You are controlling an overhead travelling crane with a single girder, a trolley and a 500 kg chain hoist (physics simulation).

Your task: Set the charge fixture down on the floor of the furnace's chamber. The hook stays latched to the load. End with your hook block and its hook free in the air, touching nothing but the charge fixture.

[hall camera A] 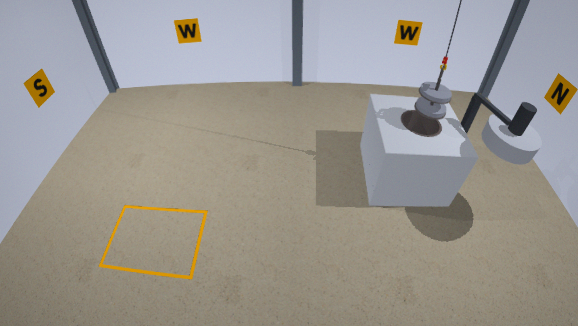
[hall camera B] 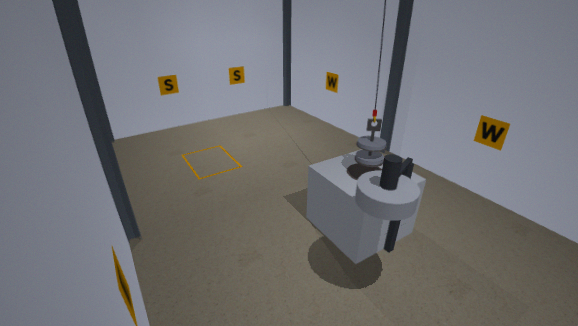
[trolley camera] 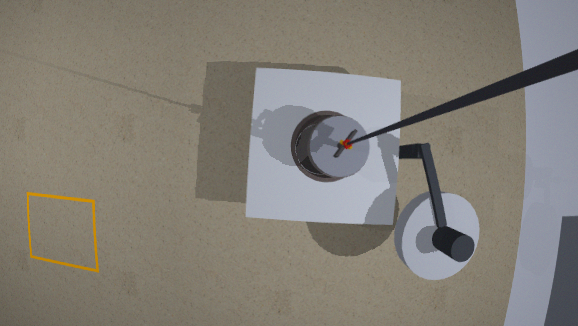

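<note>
The charge fixture (hall camera A: 435, 93) (hall camera B: 371, 144) (trolley camera: 345, 165), two grey discs on a rod with an eye plate on top, hangs slightly tilted above the white box-shaped furnace (hall camera A: 420, 180) (hall camera B: 330, 215) (trolley camera: 280, 200). My hook (hall camera A: 444, 64) (hall camera B: 374, 116) (trolley camera: 346, 144), red and yellow, is latched in its eye. The round brown-rimmed chamber opening (hall camera A: 421, 128) (hall camera B: 356, 171) (trolley camera: 294, 145) is in the furnace top. In the trolley view the upper disc sits right of the opening's centre and overlaps its right rim. The chamber floor is hidden.
The round white lid (hall camera A: 502, 143) (hall camera B: 368, 200) (trolley camera: 465, 215) with a black cylinder stands swung aside on a dark arm (hall camera A: 492, 107) (trolley camera: 434, 185) at the furnace's north side. A yellow rectangle (hall camera A: 165, 209) (hall camera B: 191, 166) (trolley camera: 96, 235) is marked on the floor, to the south.
</note>
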